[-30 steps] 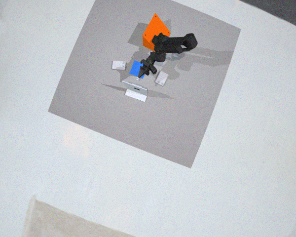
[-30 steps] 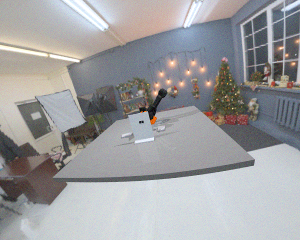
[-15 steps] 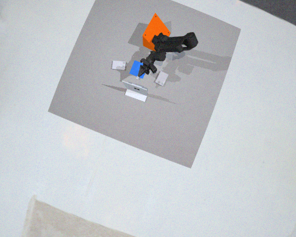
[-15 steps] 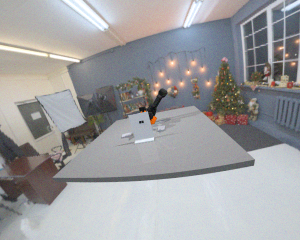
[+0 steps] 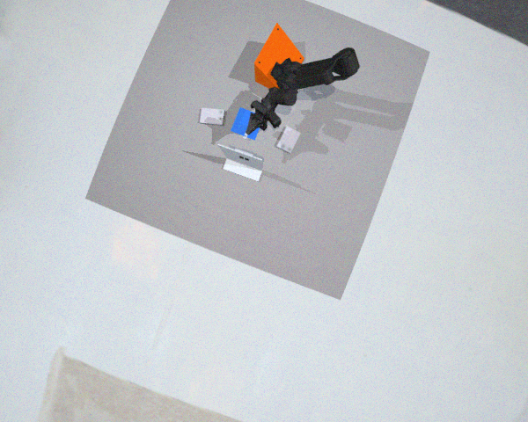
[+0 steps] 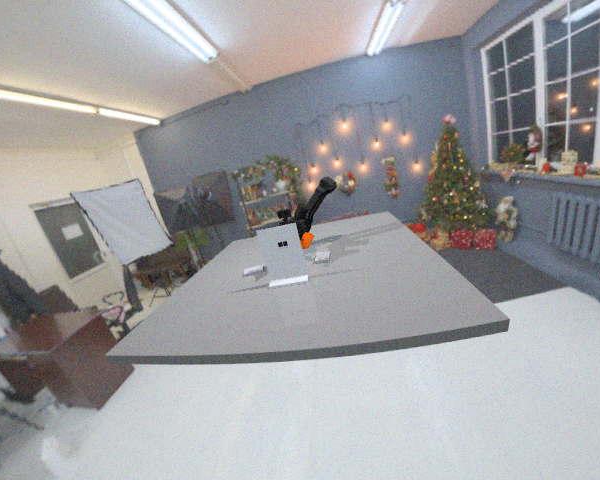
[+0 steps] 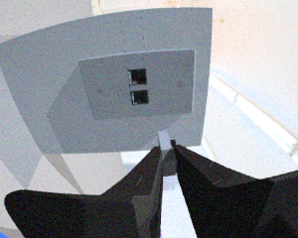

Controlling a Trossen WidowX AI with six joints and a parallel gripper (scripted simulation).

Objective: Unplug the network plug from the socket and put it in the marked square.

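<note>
Right now the blue marked square is 19 cm below my gripper tip, 10 cm behind it and 6 cm to the right of it. Also, from my gripper tip: pale network plug: right at my gripper tip; then grey upright panel: 9 cm ahead, 8 cm below, 2 cm to the left.
</note>
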